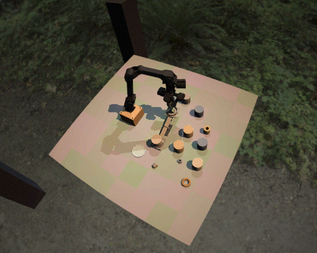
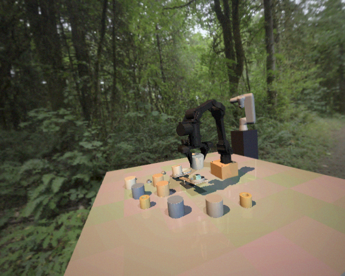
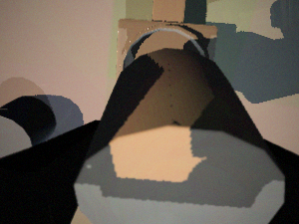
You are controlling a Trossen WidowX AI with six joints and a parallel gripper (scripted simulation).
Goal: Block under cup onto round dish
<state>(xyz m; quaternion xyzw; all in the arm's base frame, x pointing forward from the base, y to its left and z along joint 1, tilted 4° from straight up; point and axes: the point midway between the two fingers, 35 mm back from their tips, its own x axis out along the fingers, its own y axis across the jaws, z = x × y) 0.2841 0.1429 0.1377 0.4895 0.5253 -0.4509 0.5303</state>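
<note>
My gripper tip is 3 cm short of the cup, 29 cm to the left of it and 11 cm above it. The rest, counted from my gripper tip: balance: 2 cm ahead, 14 cm to the right, 13 cm below; then nut: 24 cm ahead, 31 cm to the right, 16 cm below; then round dish: 6 cm behind, 38 cm to the right, 17 cm below.
</note>
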